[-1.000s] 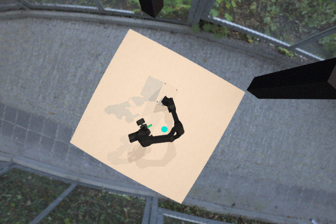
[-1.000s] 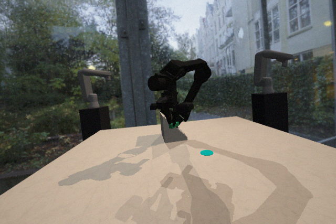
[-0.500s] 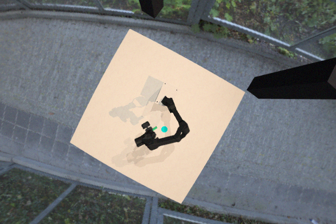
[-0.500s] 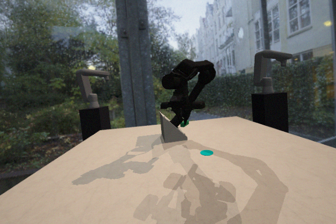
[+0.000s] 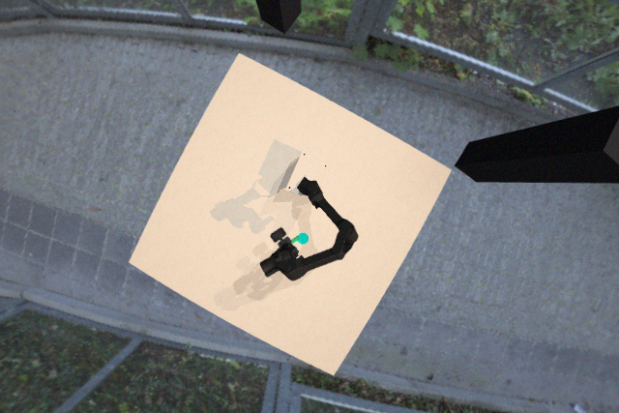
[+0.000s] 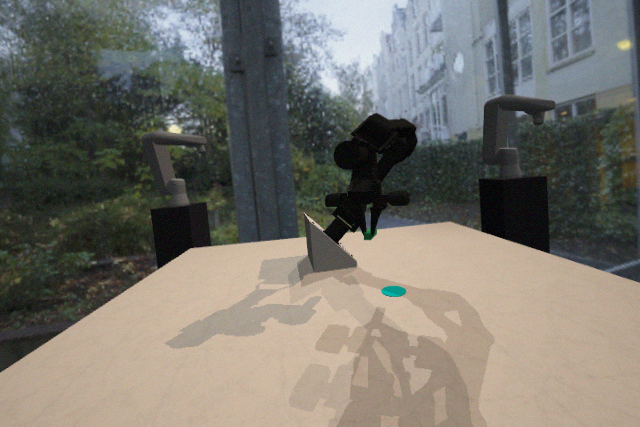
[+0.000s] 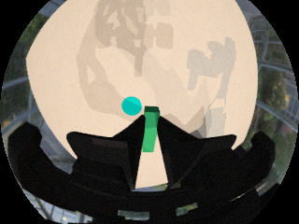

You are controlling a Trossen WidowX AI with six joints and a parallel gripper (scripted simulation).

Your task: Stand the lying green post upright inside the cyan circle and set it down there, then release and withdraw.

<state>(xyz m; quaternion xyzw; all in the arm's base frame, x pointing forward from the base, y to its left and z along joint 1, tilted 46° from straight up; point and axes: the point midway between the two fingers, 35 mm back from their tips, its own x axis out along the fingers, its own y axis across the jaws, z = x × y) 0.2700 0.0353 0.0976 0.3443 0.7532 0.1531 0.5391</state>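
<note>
My gripper tip is 15 cm above the cyan circle, 5 cm to the right of it and 3 cm past it. Also, from my gripper tip: green post: 2 cm behind, 1 cm to the left.
</note>
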